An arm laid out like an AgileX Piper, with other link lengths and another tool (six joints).
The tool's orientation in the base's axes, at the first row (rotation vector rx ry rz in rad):
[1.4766 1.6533 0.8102]
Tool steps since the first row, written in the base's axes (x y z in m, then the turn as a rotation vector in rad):
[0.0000 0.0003 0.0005 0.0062 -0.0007 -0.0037]
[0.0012 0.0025 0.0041 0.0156 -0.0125 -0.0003]
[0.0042 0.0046 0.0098 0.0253 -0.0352 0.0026]
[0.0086 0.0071 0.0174 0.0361 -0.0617 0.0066]
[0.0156 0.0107 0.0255 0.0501 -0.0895 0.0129]
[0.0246 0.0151 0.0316 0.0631 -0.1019 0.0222]
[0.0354 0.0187 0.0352 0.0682 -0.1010 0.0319]
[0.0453 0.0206 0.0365 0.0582 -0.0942 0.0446]
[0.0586 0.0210 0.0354 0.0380 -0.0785 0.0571]
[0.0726 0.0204 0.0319 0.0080 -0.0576 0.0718]
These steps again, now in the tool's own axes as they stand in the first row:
[0.0002 0.0005 -0.0003 -0.0005 -0.0001 0.0072]
[0.0019 0.0044 -0.0011 -0.0130 0.0060 0.0139]
[0.0032 0.0111 -0.0015 -0.0362 0.0105 0.0215]
[0.0045 0.0201 -0.0017 -0.0635 0.0160 0.0295]
[0.0068 0.0310 0.0001 -0.0924 0.0249 0.0392]
[0.0100 0.0414 0.0047 -0.1064 0.0378 0.0460]
[0.0127 0.0504 0.0120 -0.1069 0.0487 0.0455]
[0.0140 0.0567 0.0198 -0.1014 0.0554 0.0302]
[0.0140 0.0626 0.0318 -0.0866 0.0578 0.0060]
[0.0133 0.0667 0.0457 -0.0665 0.0578 -0.0279]

